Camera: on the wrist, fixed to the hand. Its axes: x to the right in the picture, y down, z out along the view.
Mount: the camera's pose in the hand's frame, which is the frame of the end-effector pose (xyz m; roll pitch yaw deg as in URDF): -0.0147 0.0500 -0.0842 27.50 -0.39 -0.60
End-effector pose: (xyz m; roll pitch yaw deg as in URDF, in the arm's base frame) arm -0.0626 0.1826 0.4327 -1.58 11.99 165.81
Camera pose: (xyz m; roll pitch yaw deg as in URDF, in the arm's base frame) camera -0.0431 0.1285 0.3521 25.80 11.58 165.21
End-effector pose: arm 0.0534 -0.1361 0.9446 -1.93 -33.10 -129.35
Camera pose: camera 0.0679 -0.1927 0.8647 25.95 -33.51 -130.05
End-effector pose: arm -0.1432 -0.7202 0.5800 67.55 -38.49 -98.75
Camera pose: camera -0.0443 -0.7149 0.5819 95.51 -38.08 -99.50
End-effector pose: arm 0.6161 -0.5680 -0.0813 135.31 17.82 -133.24
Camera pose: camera 0.6230 -0.5952 0.0137 162.86 18.52 -133.08
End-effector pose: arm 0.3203 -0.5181 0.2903 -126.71 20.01 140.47
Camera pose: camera 0.3902 -0.4495 0.3050 -98.97 19.76 141.18
